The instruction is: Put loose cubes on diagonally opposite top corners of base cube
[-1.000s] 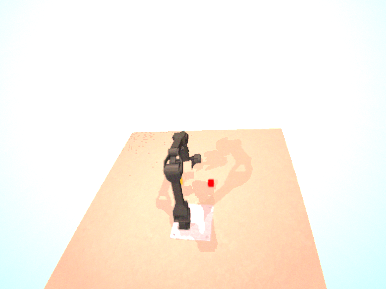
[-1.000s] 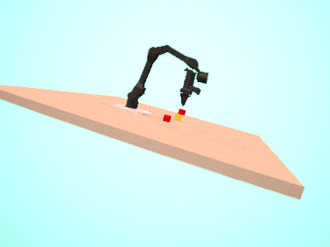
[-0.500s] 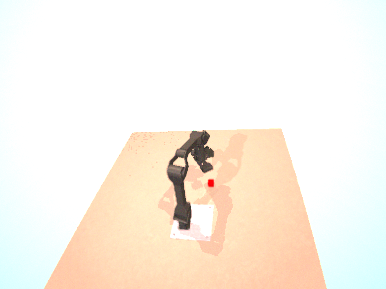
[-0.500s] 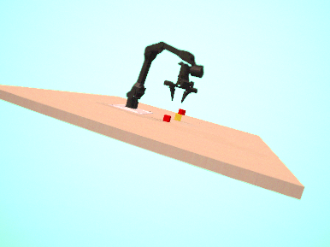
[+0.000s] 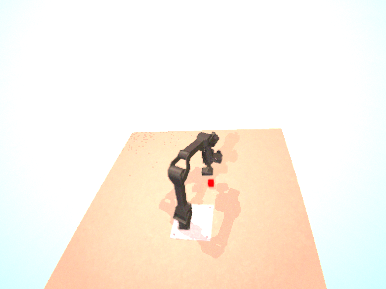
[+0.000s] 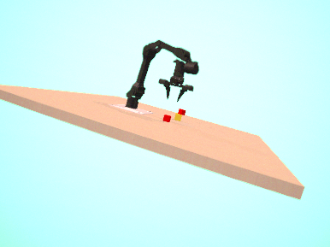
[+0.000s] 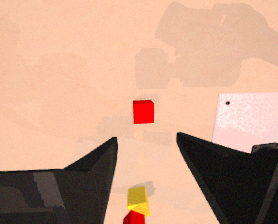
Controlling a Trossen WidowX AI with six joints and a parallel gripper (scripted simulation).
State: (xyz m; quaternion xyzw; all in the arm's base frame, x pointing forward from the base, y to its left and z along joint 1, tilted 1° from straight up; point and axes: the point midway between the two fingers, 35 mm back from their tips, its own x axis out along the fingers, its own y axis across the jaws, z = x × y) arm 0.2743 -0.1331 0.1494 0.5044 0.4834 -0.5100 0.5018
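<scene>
My gripper tip is 21 cm to the right of the yellow base cube, 10 cm above it and 2 cm short of it.
</scene>
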